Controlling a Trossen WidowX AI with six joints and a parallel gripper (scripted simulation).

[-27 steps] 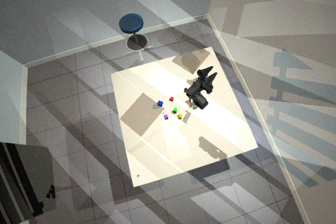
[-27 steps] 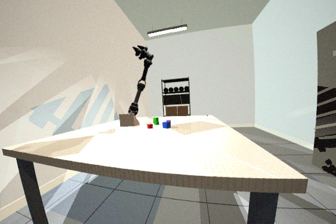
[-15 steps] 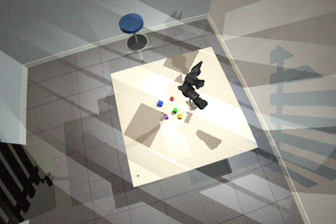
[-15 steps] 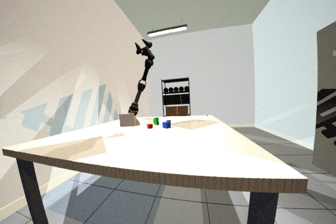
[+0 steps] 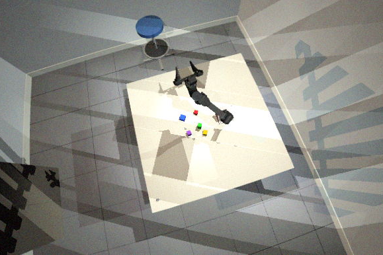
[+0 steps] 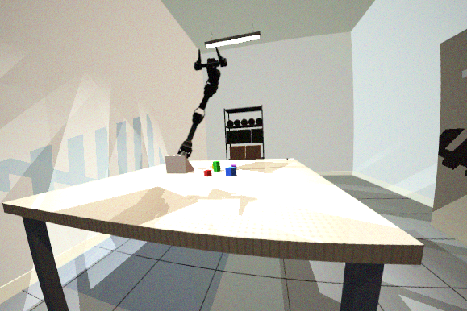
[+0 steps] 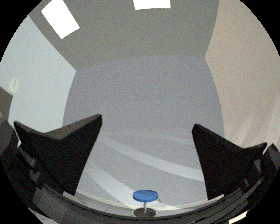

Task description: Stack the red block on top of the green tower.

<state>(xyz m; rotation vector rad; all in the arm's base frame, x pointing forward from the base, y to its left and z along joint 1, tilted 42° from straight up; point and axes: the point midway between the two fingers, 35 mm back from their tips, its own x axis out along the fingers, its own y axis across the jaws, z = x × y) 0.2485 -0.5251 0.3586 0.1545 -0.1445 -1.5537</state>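
Now: gripper tip 69 cm above the red block, 5 cm to the right of it and 5 cm past it. Also, from my gripper tip: yellow block (68 cm below, 27 cm to the left, 6 cm behind); then purple block (69 cm below, 22 cm to the left, 8 cm ahead); then blue block (68 cm below, 8 cm ahead, 6 cm to the left).
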